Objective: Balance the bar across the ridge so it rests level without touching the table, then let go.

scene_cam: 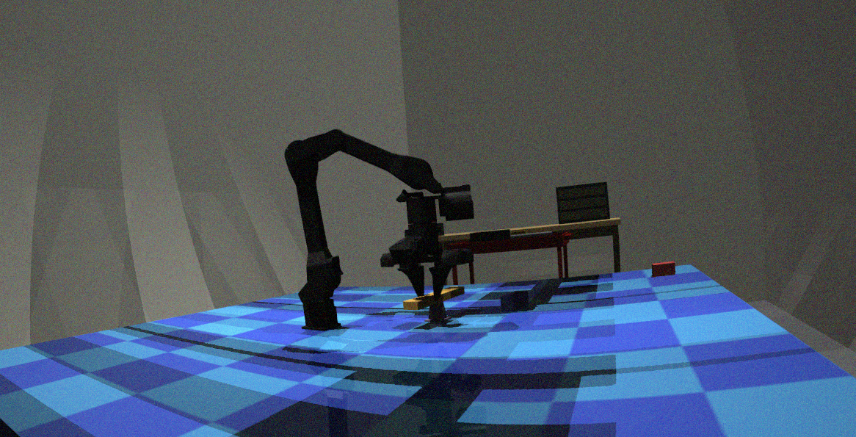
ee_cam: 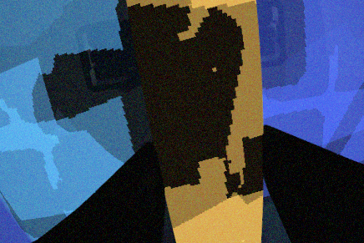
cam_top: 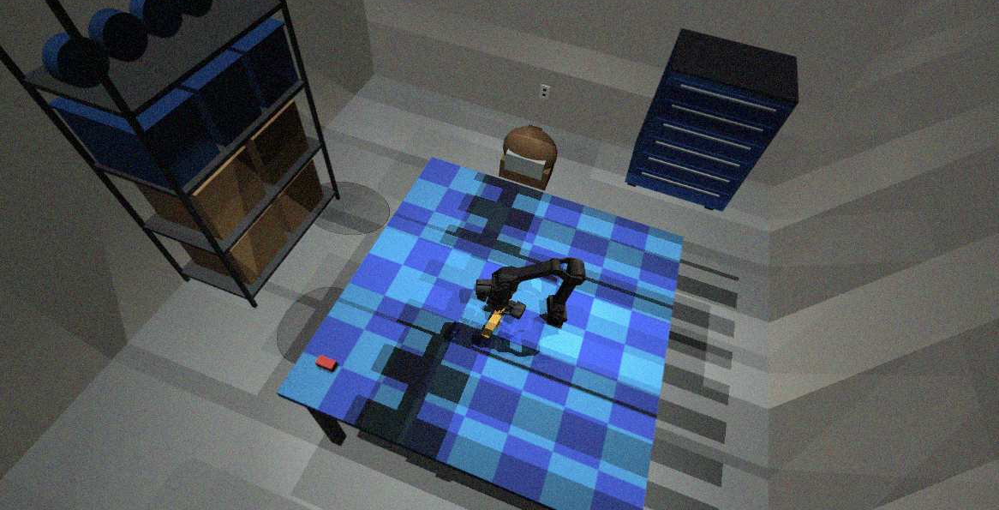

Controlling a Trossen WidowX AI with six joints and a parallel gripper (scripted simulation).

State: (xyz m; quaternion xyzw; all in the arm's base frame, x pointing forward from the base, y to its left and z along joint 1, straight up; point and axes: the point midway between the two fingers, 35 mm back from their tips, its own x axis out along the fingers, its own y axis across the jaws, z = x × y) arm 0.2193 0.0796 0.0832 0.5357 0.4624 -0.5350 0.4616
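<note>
Right now the bar is 3 cm to the left of my gripper tip. The rest, counted from my gripper tip: purple block (15 cm ahead, 13 cm to the left, 3 cm below); red block (52 cm ahead, 42 cm to the left, 3 cm below).
</note>
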